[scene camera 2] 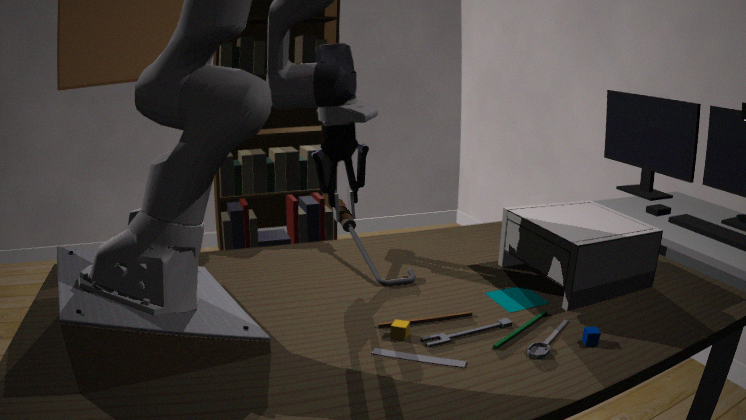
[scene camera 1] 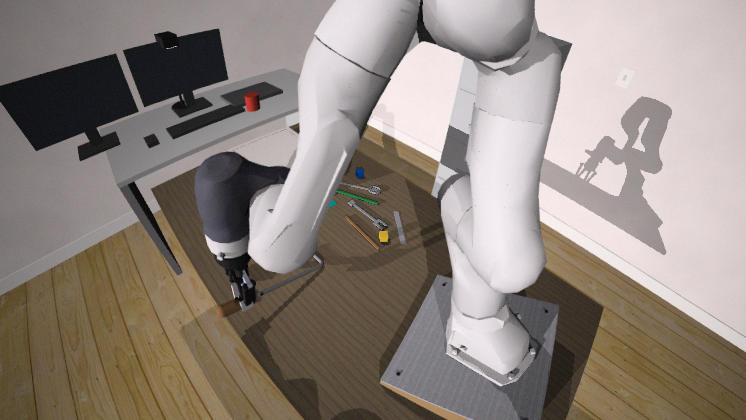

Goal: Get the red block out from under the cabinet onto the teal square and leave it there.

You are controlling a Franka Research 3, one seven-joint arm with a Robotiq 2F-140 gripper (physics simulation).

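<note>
My gripper point(scene camera 1: 245, 301) point(scene camera 2: 344, 207) is shut on the brown handle of a grey hooked rod point(scene camera 1: 290, 281) point(scene camera 2: 365, 254). The handle is raised above the table; the rod slopes down to its bent end, and I cannot tell whether that end touches the table. The white and grey cabinet point(scene camera 1: 267, 147) point(scene camera 2: 614, 266) stands to the right in scene camera 2, with a dark opening. The teal square point(scene camera 1: 332, 204) point(scene camera 2: 516, 299) lies flat in front of the opening; my arm hides most of it in scene camera 1. The red block does not show in either view.
On the table lie a yellow block point(scene camera 1: 383, 236) point(scene camera 2: 399, 329), a brown stick point(scene camera 1: 361, 232), a forked tool point(scene camera 2: 469, 331), a green stick point(scene camera 2: 519, 330), a spoon-like tool point(scene camera 2: 539, 348), a flat grey strip point(scene camera 2: 419, 357) and a blue block point(scene camera 1: 359, 172) point(scene camera 2: 590, 336). A desk point(scene camera 1: 136, 161) with monitors stands behind the cabinet.
</note>
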